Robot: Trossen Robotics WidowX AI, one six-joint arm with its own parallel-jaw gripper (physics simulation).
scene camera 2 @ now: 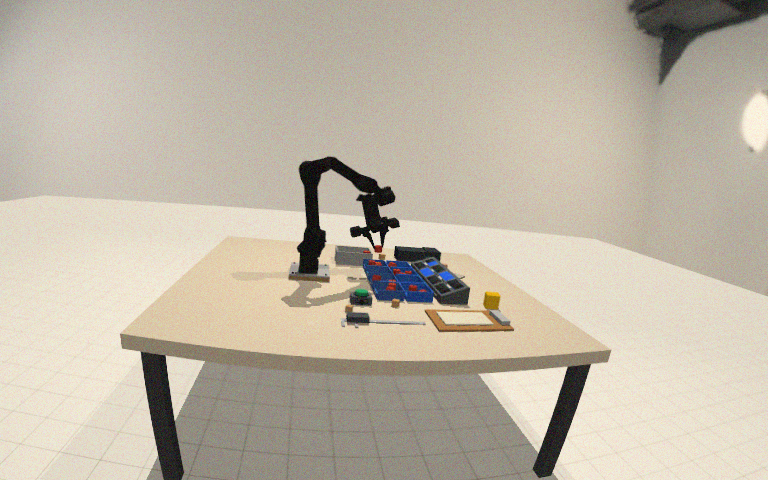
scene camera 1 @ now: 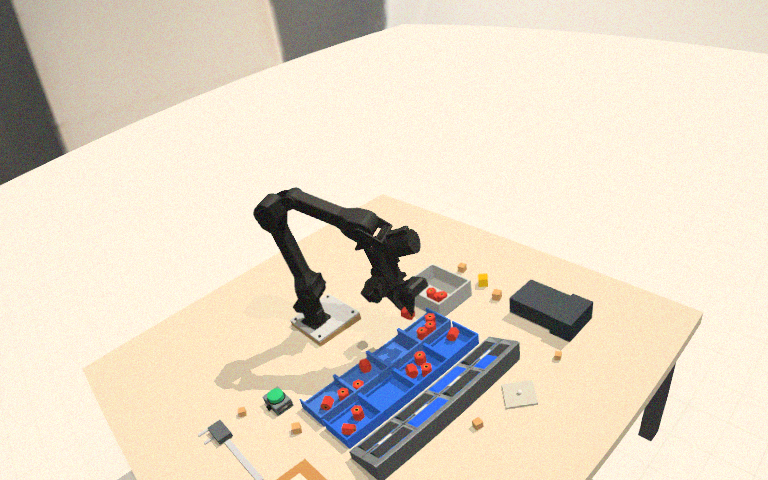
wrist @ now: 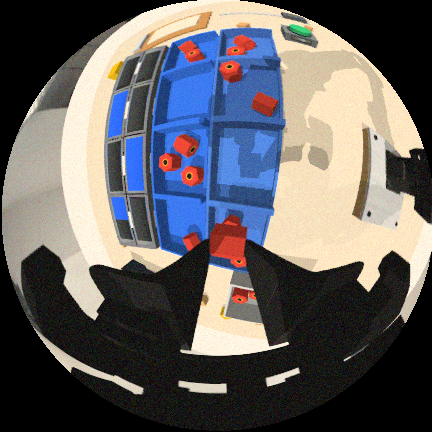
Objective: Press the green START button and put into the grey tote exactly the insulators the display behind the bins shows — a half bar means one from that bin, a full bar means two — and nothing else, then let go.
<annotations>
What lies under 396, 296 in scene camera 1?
The gripper.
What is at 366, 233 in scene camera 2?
The gripper.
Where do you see a dark box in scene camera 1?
564, 315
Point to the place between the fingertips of the gripper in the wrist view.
At 226, 244
</annotations>
